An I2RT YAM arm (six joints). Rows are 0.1 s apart.
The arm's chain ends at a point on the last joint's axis. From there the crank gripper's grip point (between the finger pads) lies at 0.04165 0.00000 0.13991 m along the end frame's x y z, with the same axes.
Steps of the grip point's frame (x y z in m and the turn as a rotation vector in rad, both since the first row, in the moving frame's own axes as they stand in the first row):
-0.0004 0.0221 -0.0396 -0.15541 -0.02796 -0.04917
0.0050 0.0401 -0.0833 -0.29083 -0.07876 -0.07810
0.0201 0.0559 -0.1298 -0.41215 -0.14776 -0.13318
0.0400 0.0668 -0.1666 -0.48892 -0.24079 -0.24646
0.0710 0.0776 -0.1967 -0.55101 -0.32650 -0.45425
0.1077 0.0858 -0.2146 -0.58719 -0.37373 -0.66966
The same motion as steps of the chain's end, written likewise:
0.0030 0.0023 -0.0392 -0.15541 -0.02796 -0.04917
0.0145 0.0024 -0.0807 -0.29083 -0.07876 -0.07810
0.0371 0.0030 -0.1237 -0.41215 -0.14776 -0.13318
0.0659 0.0057 -0.1583 -0.48892 -0.24079 -0.24646
0.1017 0.0118 -0.1866 -0.55101 -0.32650 -0.45425
0.1381 0.0192 -0.2041 -0.58719 -0.37373 -0.66966

